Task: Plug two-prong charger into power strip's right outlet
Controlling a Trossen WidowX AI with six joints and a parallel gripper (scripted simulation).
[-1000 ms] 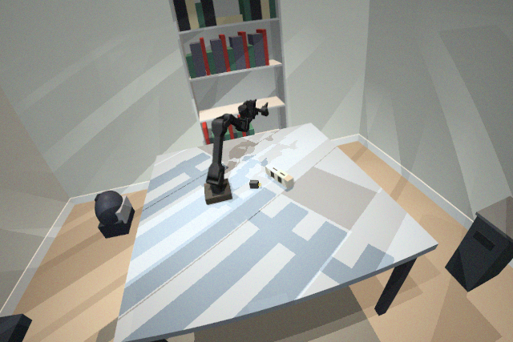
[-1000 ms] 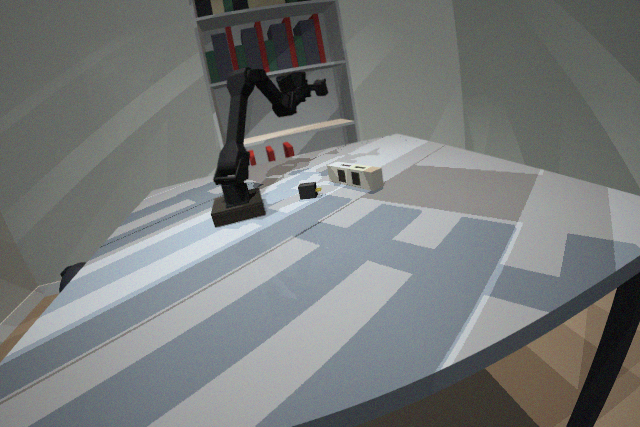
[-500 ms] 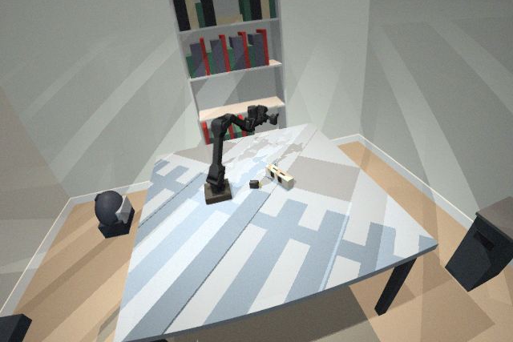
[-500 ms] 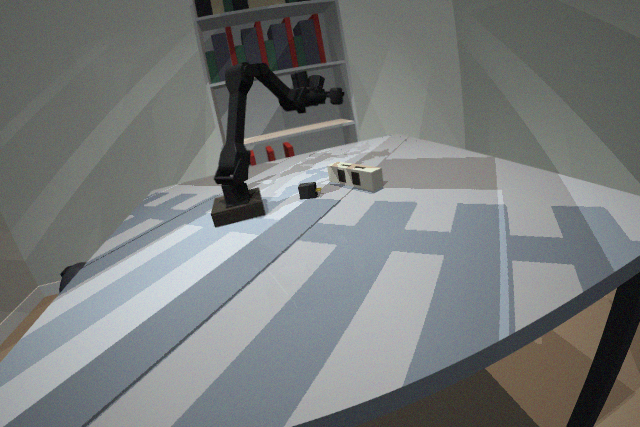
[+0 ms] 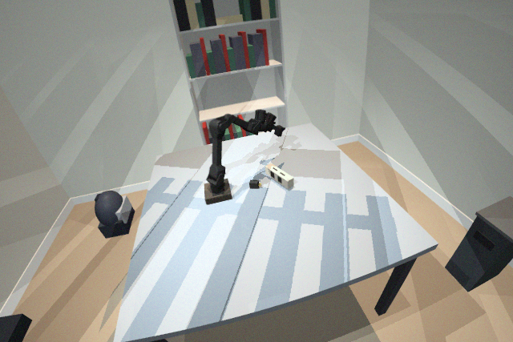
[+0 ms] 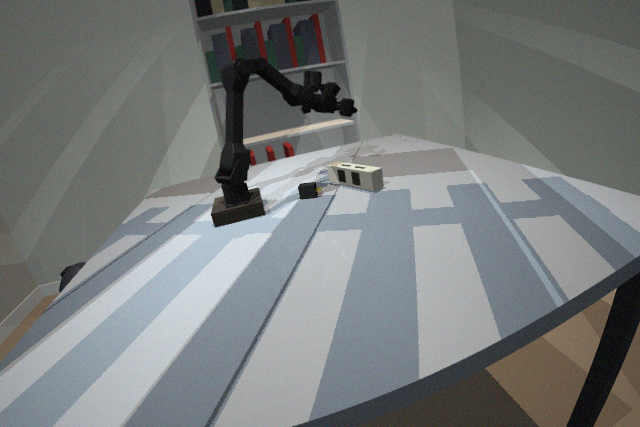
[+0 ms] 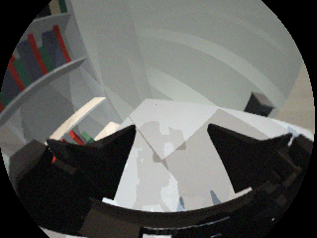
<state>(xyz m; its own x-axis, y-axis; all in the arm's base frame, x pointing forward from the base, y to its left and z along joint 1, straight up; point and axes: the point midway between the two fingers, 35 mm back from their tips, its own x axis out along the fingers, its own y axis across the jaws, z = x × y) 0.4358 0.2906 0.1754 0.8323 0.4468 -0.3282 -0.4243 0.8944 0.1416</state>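
Right now my gripper tip is 300 mm to the left of the black two-prong charger, 240 mm past it and 190 mm above it.
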